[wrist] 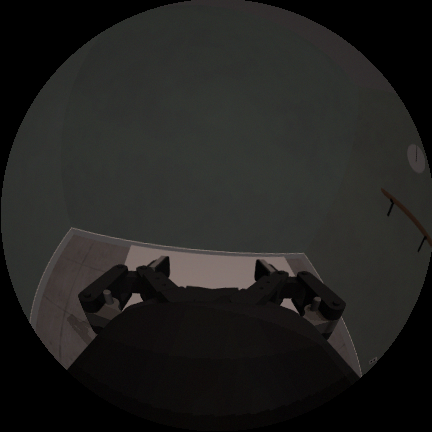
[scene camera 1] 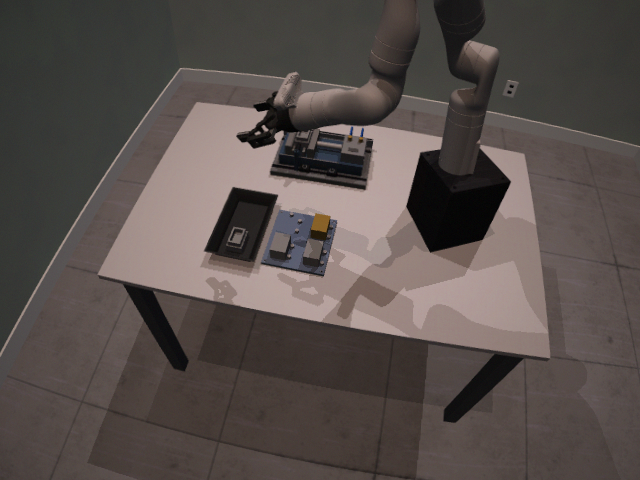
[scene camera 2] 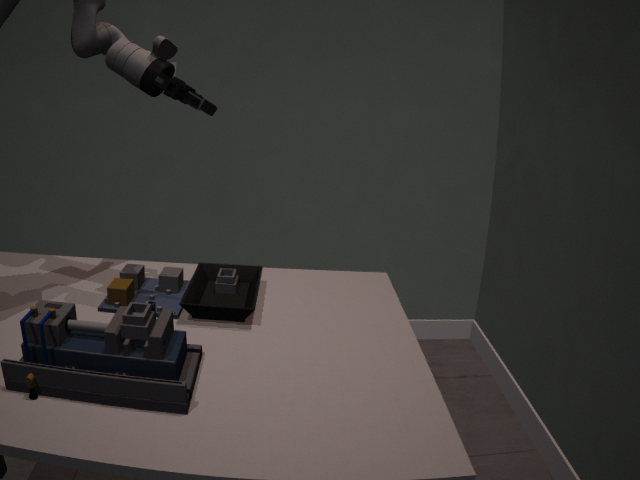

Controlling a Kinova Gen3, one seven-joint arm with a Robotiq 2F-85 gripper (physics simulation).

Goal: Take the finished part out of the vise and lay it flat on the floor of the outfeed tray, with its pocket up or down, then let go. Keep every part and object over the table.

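Seen in the pictures: gripper, fingertip midpoint: [wrist: 211, 267] [scene camera 1: 247, 122] [scene camera 2: 208, 108]; arm's base, origin of the base link: [scene camera 1: 455, 164].
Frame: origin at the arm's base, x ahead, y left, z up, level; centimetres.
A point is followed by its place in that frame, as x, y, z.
Note:
The finished part [scene camera 2: 137, 321] {44.7, -18.3, -12.3} is a grey stepped block with its pocket up, sitting between the jaws of the vise [scene camera 1: 323, 164] {36.4, -10.2, -18.3} [scene camera 2: 98, 356] {38.7, -21.3, -17.3}. In the scene camera 1 view the part [scene camera 1: 302, 135] {44.4, -15.8, -12.9} shows at the vise's left end. The outfeed tray [scene camera 1: 216, 227] {60.1, 20.4, -19.0} [scene camera 2: 219, 312] {54.0, 5.9, -20.3} is black with raised walls. A similar grey pocketed part [scene camera 1: 237, 236] {53.7, 21.5, -19.7} [scene camera 2: 226, 281] {53.8, 19.5, -19.2} lies in it, pocket up. My gripper [scene camera 1: 252, 121] {49.6, 15.9, 15.6} [scene camera 2: 209, 107] {49.6, 15.9, 15.6} [wrist: 211, 267] {49.6, 15.9, 15.6} is open and empty, high above the table, its fingers tilted forward and down, well clear of the vise.
A blue plate [scene camera 1: 285, 222] {42.8, 11.8, -22.2} [scene camera 2: 168, 300] {42.4, 14.3, -22.2} with small pegs lies beside the tray. It bears an orange block [scene camera 1: 320, 226] {32.4, 13.7, -18.6} [scene camera 2: 120, 291] {33.4, 9.3, -19.1} and two grey blocks [scene camera 1: 280, 245] {41.3, 22.4, -18.6} [scene camera 1: 312, 252] {32.6, 22.7, -18.6}. Two blue hoses stand at the vise's rear block. The black robot base [scene camera 1: 457, 201] {-1.1, 10.9, -2.3} stands on the table's right side.

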